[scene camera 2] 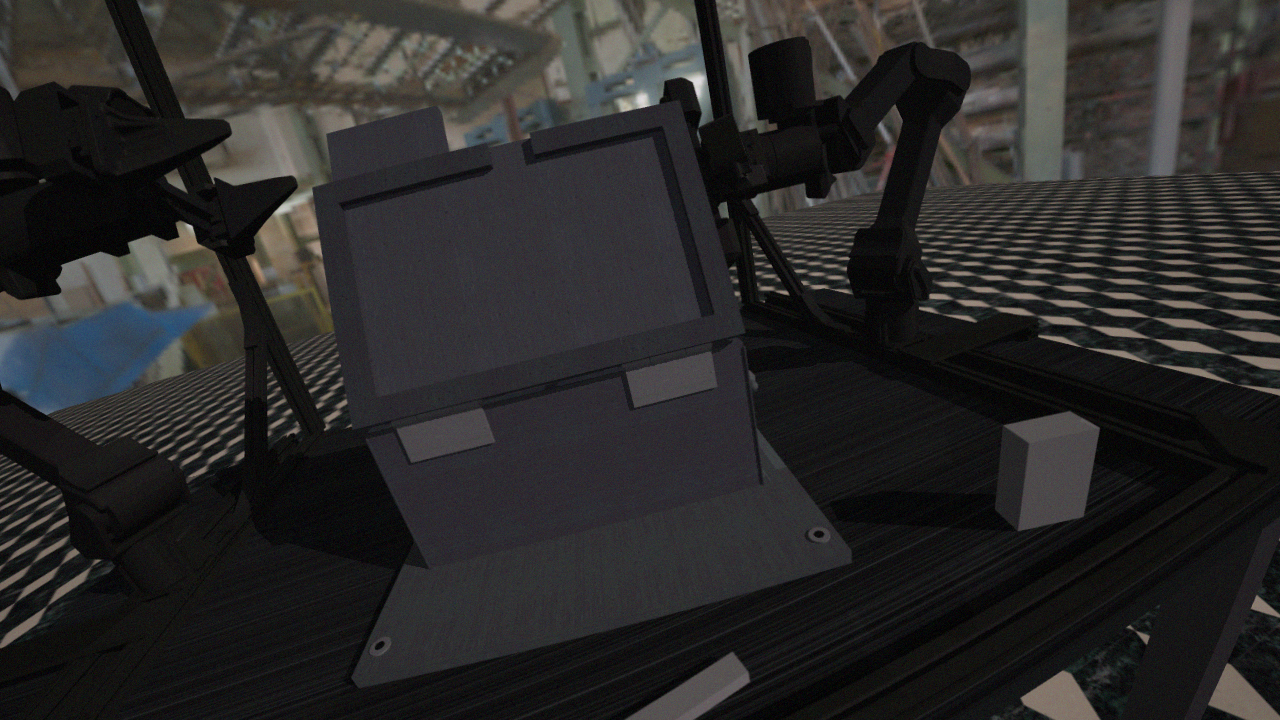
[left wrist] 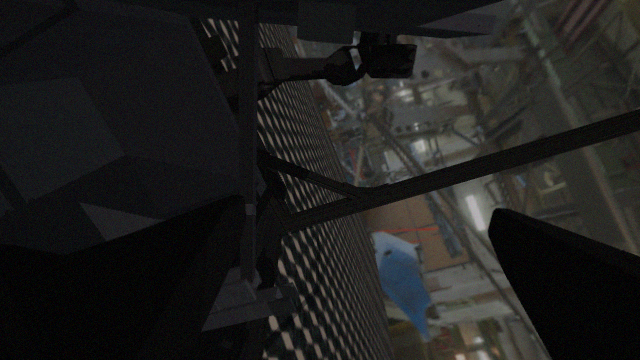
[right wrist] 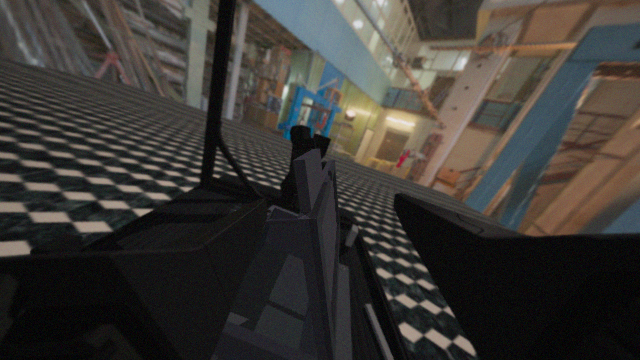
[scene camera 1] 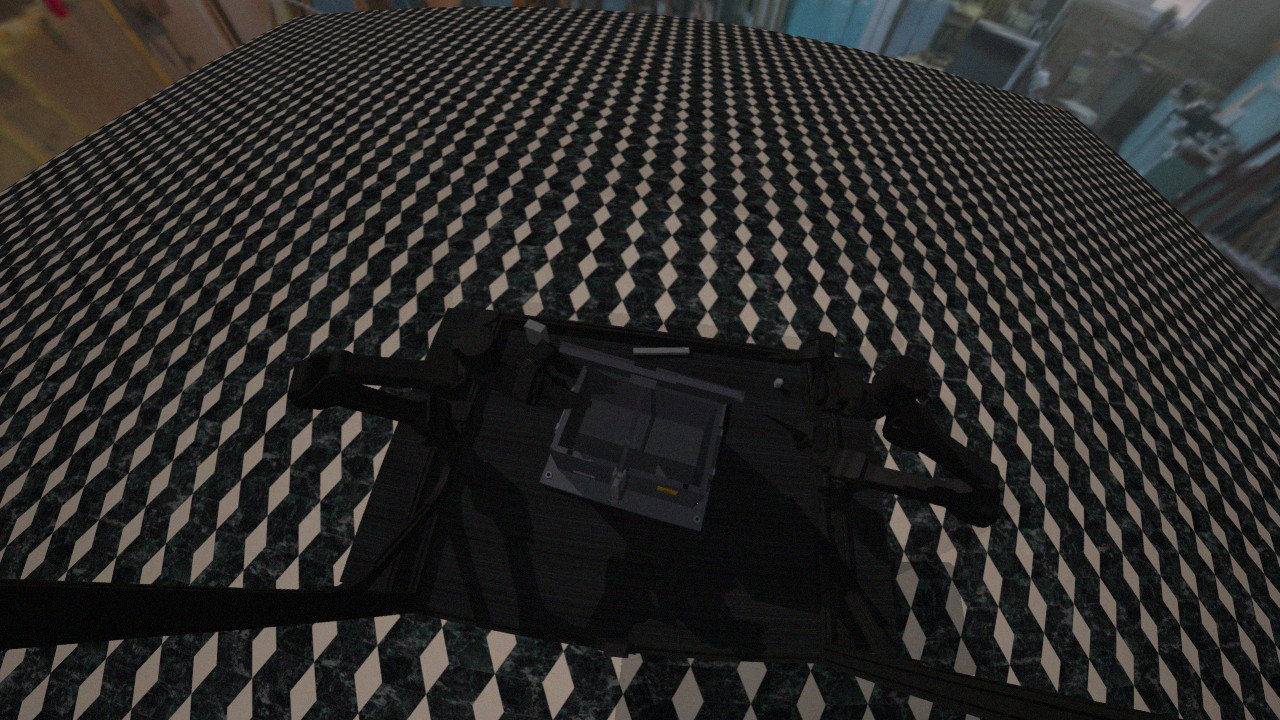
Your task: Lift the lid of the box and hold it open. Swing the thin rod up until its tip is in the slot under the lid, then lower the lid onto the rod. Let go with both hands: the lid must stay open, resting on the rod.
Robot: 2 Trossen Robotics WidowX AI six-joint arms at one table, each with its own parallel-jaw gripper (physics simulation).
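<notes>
The grey box stands on its base plate in the middle of the dark mat. Its lid is raised steeply. I cannot make out the thin rod in the dark inside. My left gripper is open and empty beside the lid's left end, apart from it. My right gripper is open and empty. It is drawn back from the lid's right end, and the lid's edge shows between its spread fingers in the right wrist view.
A small light grey bar lies flat on the mat behind the box. The dark mat lies on a black-and-white checked table. Thin black frame posts stand behind the box.
</notes>
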